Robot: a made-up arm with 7 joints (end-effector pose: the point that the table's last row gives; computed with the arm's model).
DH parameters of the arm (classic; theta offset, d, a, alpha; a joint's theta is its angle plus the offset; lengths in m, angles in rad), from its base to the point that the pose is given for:
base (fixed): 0.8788 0 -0.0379 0
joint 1: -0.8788 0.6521 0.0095 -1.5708
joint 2: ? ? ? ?
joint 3: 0 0.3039 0.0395 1.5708
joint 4: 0 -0.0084 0.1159 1.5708
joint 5: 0 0.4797 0.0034 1.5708
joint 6: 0 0.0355 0.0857 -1.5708
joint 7: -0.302 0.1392 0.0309 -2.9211
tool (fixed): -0.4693 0.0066 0 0
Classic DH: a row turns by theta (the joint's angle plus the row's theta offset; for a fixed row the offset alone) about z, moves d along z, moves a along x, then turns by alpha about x.
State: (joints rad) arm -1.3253 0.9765 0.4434 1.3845 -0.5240 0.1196 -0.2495
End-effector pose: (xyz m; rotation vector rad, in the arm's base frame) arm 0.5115 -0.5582 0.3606 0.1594 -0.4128 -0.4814
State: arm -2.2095 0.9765 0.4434 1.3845 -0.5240 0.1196 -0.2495
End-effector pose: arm -0.0938 -0.7788 0.3606 -0.0349 -0.4727 -1.3500
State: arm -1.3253 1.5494 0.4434 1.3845 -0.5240 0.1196 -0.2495
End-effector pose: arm 0.4485 -0.3067 0.0636 0.6587 -0.1337 -0.5952
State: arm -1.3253 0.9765 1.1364 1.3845 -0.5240 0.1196 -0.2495
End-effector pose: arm 0.7304 -0.2840 0.6753 0.5041 -0.8729 -0.0726
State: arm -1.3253 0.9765 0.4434 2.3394 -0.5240 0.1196 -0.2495
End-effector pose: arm 0.4401 -0.8390 0.8824 -0.5821 -1.0305 -0.5861
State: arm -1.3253 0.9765 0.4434 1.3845 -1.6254 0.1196 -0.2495
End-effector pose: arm 0.4793 -0.4562 0.3136 -0.2373 -0.1724 0.5221
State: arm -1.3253 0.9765 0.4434 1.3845 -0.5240 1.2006 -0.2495
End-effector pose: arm 0.3959 -0.4670 0.2583 0.5198 0.6220 -0.5083
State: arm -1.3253 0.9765 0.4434 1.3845 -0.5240 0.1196 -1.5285
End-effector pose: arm 0.4958 -0.5273 0.3477 -0.1715 -0.1724 0.7362
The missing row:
joint 2: 0 0.0045 0.0201 1.5708
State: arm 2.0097 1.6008 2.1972 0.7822 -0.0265 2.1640 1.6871
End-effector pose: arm -0.2577 -0.1945 0.8457 -1.5267 0.0527 2.6942
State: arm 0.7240 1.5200 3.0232 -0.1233 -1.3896 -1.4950 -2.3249
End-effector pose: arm -0.0268 -0.2200 0.7189 -1.7627 1.5609 1.3703
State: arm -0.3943 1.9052 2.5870 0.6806 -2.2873 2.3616 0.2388
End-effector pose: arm 0.2895 0.2592 0.9325 -0.0385 -0.7483 0.7030
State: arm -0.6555 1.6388 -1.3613 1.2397 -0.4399 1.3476 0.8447
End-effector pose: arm -0.3047 -0.5887 0.5113 -1.7317 1.6276 -1.7529
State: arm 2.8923 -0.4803 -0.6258 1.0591 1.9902 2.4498 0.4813
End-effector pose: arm -0.3356 0.2422 1.1406 0.5117 -2.7444 -1.2622
